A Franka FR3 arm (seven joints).
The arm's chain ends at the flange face. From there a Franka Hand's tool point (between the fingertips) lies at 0.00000 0.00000 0.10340 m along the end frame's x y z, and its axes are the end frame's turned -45 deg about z.
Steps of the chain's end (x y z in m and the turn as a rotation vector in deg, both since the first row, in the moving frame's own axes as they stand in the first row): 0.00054, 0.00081, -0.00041, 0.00, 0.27, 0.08; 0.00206, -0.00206, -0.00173, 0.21, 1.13, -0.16; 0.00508, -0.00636, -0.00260, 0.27, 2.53, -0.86; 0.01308, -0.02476, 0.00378, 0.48, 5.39, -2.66; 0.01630, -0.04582, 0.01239, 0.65, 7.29, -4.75
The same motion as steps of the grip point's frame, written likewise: 0.00015, 0.00130, -0.00041, -0.19, 0.19, 0.08; 0.00462, 0.00117, -0.00175, -0.65, 0.95, -0.16; 0.01168, 0.00195, -0.00270, -1.60, 1.98, -0.86; 0.03438, -0.00218, 0.00332, -3.47, 4.15, -2.66; 0.05437, -0.01285, 0.01155, -4.70, 5.61, -4.75
